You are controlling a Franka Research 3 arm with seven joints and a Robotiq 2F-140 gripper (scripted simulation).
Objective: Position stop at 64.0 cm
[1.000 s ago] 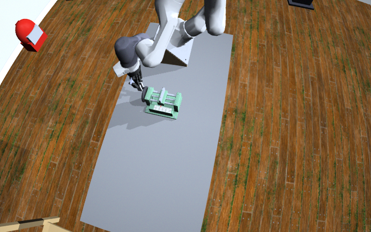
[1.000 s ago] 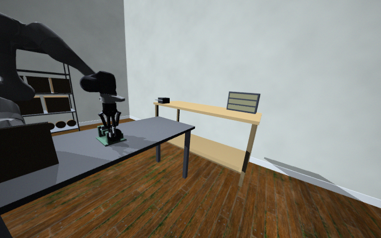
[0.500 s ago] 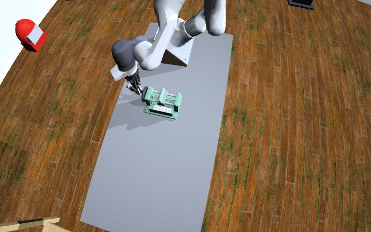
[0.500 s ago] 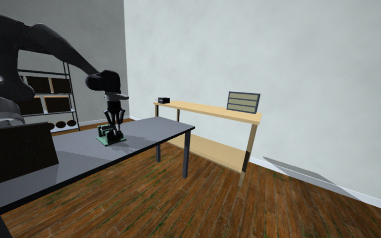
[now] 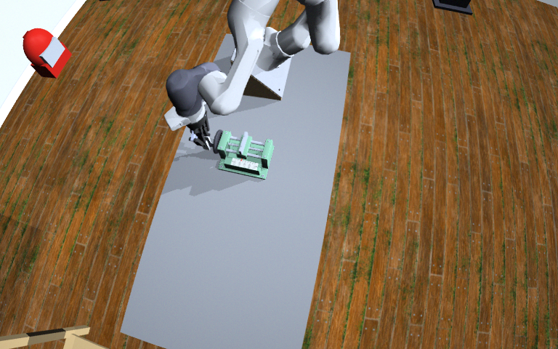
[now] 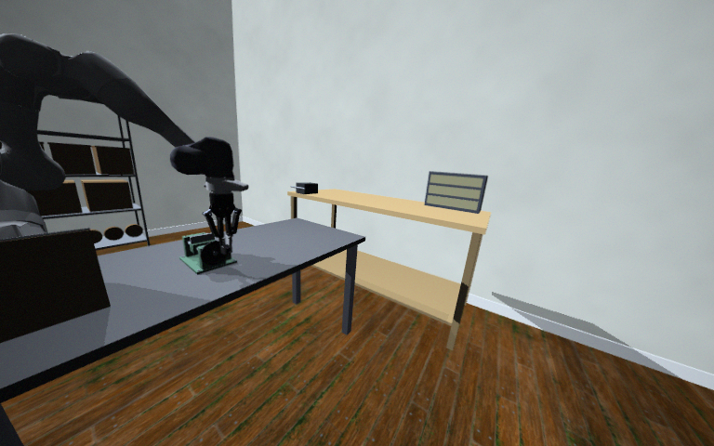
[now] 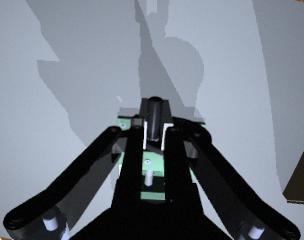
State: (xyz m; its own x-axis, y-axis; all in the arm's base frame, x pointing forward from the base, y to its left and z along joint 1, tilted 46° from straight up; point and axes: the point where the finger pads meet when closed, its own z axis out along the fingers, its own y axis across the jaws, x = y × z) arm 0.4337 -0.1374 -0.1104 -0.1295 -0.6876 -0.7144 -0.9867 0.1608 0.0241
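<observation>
The dark handwheel is 20 mm to the left of my hand and 20 mm below it. The rest, counted from my hand: stop carriage 140 mm to the left, 20 mm below.
</observation>
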